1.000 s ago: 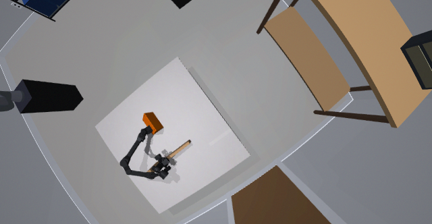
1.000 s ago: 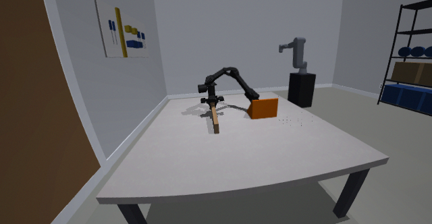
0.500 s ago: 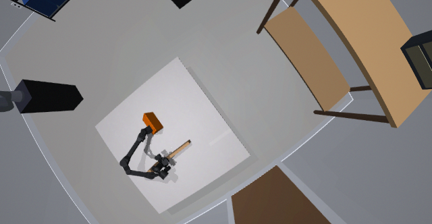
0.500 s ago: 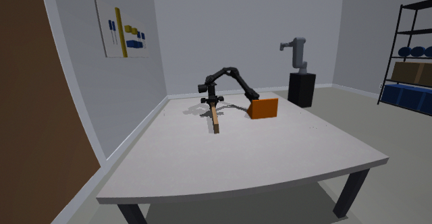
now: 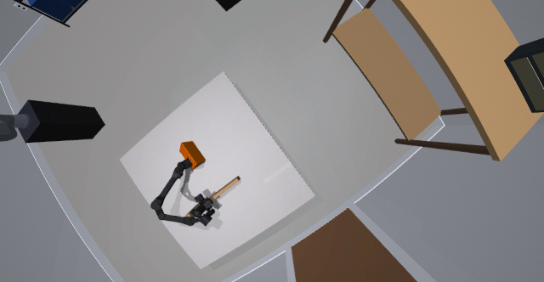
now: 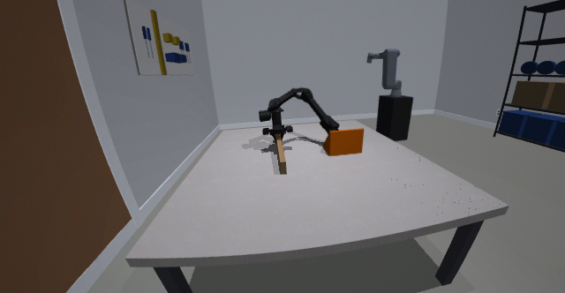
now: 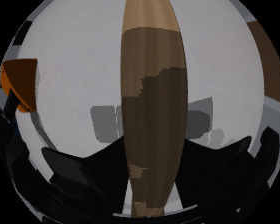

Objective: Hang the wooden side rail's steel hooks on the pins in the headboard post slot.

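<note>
The headboard post lies 14 cm to the right of my gripper tip, 4 cm above it and 1 cm behind it.
</note>
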